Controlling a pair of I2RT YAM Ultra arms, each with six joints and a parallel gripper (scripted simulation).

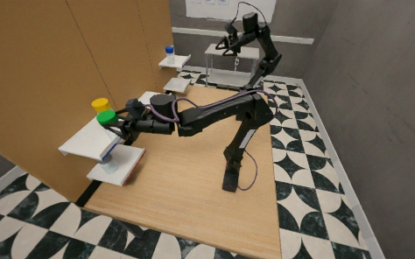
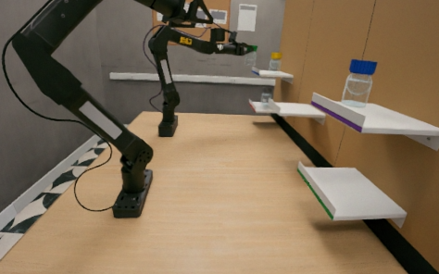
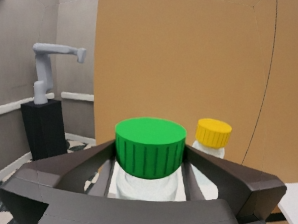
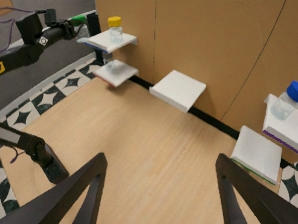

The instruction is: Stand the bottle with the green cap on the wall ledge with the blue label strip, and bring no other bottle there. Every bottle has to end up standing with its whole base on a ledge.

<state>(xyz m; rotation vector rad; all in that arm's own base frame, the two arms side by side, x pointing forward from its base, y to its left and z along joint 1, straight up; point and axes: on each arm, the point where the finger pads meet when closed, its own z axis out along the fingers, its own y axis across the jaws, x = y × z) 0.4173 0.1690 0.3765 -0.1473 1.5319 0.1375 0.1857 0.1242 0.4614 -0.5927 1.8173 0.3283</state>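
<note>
Now: the yellow-capped bottle 12 cm ahead of my left hand, 9 cm to the right of it and 7 cm below it. From my left hand the other things lie so: blue-capped bottle: 14 cm ahead, 76 cm to the right, 7 cm below; then green-capped bottle: 4 cm below.
</note>
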